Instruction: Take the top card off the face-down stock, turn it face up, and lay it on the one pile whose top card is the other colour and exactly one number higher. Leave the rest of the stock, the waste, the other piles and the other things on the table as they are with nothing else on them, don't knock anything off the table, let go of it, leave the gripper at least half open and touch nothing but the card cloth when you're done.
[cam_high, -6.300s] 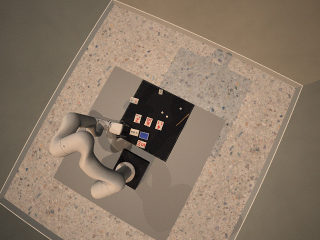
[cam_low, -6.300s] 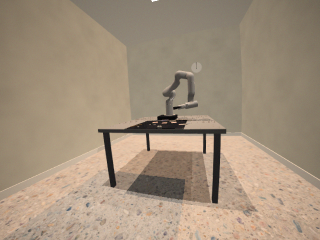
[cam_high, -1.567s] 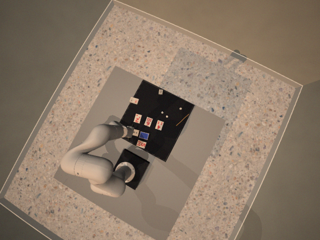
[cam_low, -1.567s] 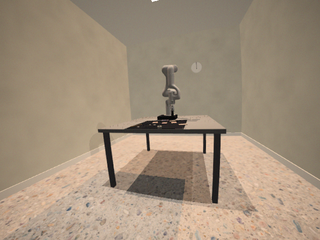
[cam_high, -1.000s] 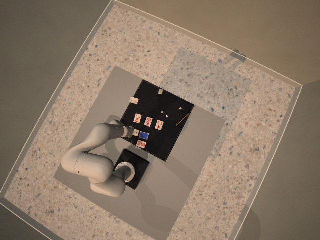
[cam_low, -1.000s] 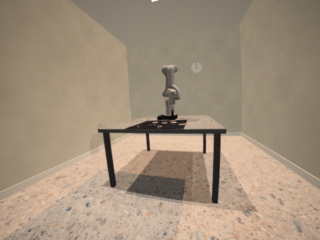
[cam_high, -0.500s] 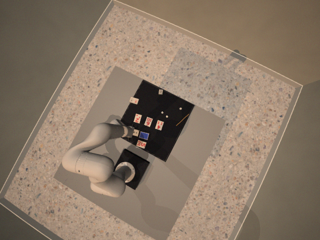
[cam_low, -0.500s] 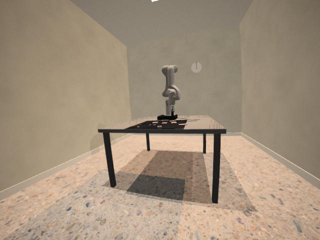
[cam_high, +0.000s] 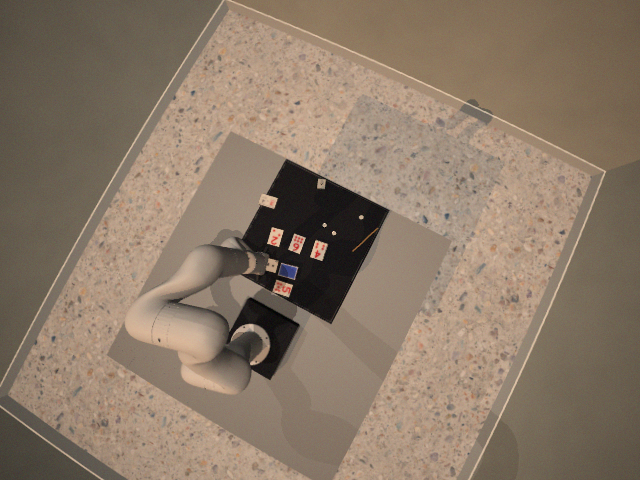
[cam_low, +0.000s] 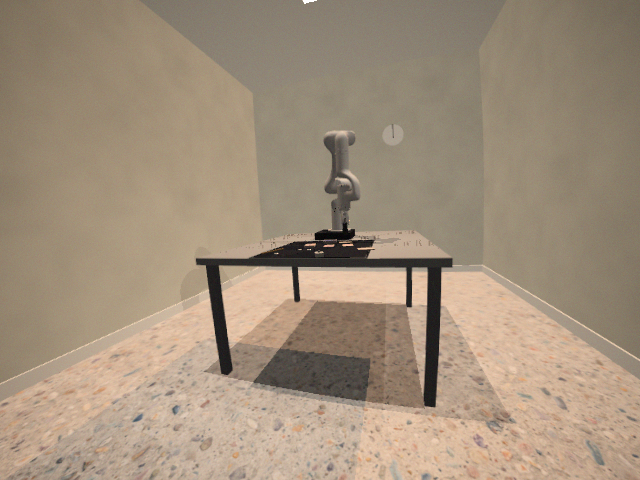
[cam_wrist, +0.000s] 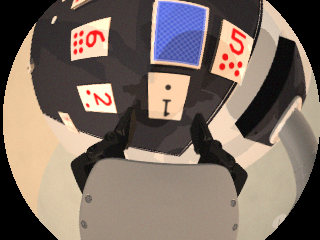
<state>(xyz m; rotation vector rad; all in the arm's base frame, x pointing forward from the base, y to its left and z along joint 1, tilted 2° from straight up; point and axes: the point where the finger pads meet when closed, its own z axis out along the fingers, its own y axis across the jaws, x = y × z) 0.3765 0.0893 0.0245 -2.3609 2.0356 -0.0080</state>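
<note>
Now: hand 120 mm to the left of the red 5 card, 80 mm past it and 60 mm above it. From my hand the other things lie so: black card cloth: 200 mm ahead, 130 mm to the right, 80 mm below; thin wooden stick: 390 mm to the right, 310 mm ahead, 60 mm below; small block: 480 mm ahead, 80 mm to the right, 50 mm below.
</note>
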